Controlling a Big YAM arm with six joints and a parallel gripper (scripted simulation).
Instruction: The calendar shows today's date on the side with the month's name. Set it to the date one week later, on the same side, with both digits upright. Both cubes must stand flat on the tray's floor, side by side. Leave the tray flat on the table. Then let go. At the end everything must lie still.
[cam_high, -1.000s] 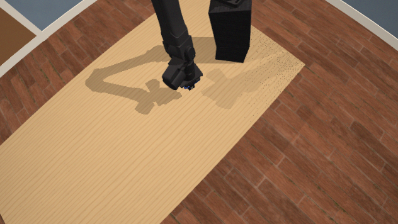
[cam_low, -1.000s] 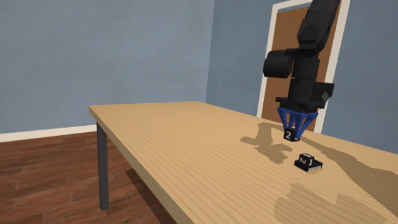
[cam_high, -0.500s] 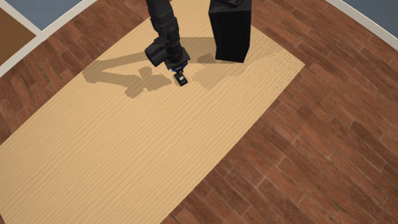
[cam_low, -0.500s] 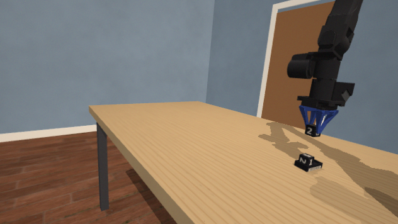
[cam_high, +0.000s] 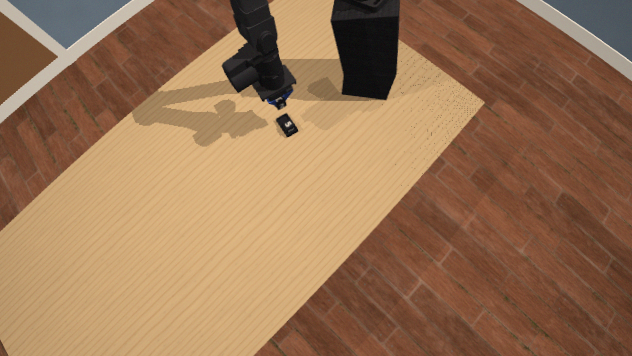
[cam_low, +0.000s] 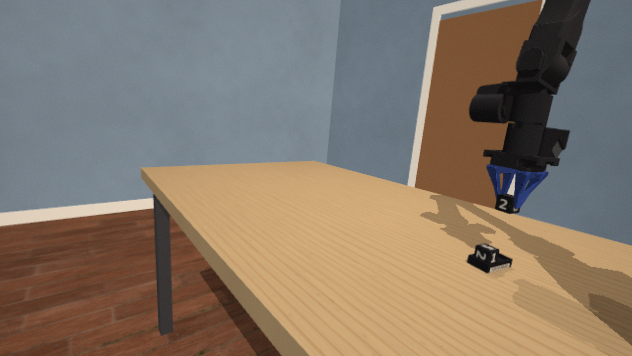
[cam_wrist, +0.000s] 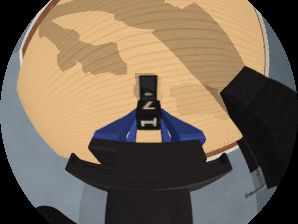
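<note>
The black cube lies 10 mm ahead of my hand, 30 mm to the left of it and 100 mm below it. Also, from my hand: black tray (10 mm ahead, 20 mm to the left, 120 mm below); black date cube (right at my hand).
</note>
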